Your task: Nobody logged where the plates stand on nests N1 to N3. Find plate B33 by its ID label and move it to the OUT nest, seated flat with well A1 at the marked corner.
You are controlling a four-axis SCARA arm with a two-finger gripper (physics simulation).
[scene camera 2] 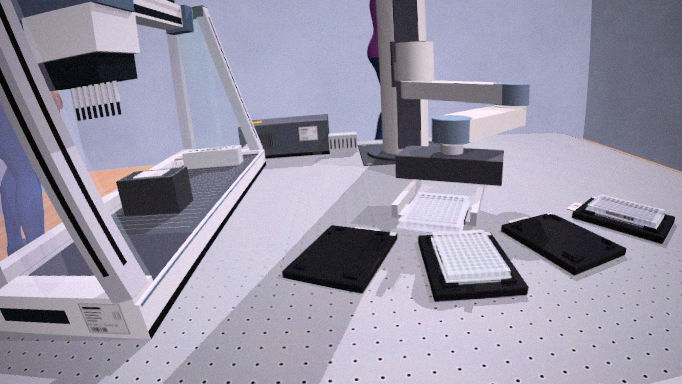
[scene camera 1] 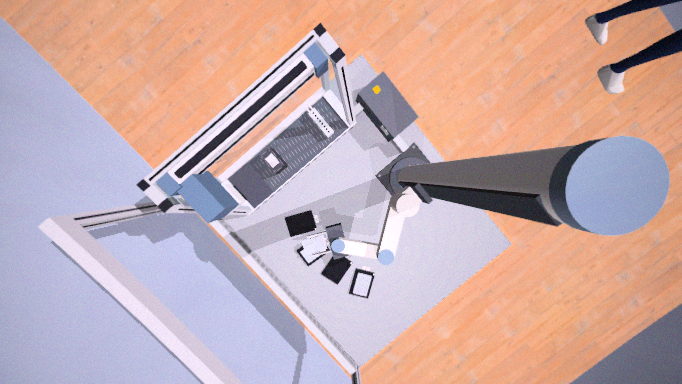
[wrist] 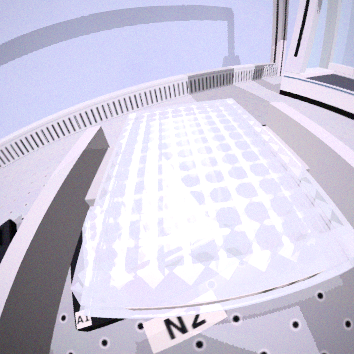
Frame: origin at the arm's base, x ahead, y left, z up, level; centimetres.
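Seen in the pictures: gripper, between the fingertips: [scene camera 2: 433,215] [scene camera 1: 309,246] [wrist: 187,125].
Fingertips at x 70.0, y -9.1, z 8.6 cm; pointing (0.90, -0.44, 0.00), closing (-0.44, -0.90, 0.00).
Offsets run from my fingertips to a thing's middle. "*": to the spot under its first point.
My gripper [scene camera 1: 316,245] [scene camera 2: 434,212] [wrist: 187,125] is shut on a clear well plate @(dz -0.5, dx -2.3, dy +1.1 cm) [scene camera 1: 314,244] [scene camera 2: 432,220] [wrist: 215,200], held level in the air. It hangs behind and partly above a black nest @(dz -6.4, dx +2.4, dy +4.6 cm) [scene camera 2: 435,285] that bears another clear plate @(dz -5.4, dx +2.4, dy +4.6 cm) [scene camera 2: 472,257]. An N2 tag @(* dz -7.1, dx -7.6, dy +5.5 cm) [wrist: 185,326] and an A1 corner mark @(dz -6.1, dx -4.7, dy +10.7 cm) [wrist: 82,319] show below the held plate in the wrist view. A bare black nest @(dz -6.4, dx -2.9, dy -12.7 cm) [scene camera 1: 301,223] [scene camera 2: 340,257] lies on one side. Another bare nest @(dz -6.4, dx -1.2, dy +22.2 cm) [scene camera 1: 336,270] [scene camera 2: 562,242] lies on the other. No ID label is readable.
A far nest [scene camera 1: 359,295] [scene camera 2: 665,228] bears a clear plate @(dz -5.4, dx -6.6, dy +39.8 cm) [scene camera 1: 362,283] [scene camera 2: 625,211]. A framed pipetting machine [scene camera 2: 197,250] stands at the left in scene camera 2, with a dark block @(* dz +1.9, dx -13.6, dy -46.5 cm) [scene camera 2: 155,192] on its deck. A grey box [scene camera 1: 387,105] [scene camera 2: 295,135] stands near the arm's column.
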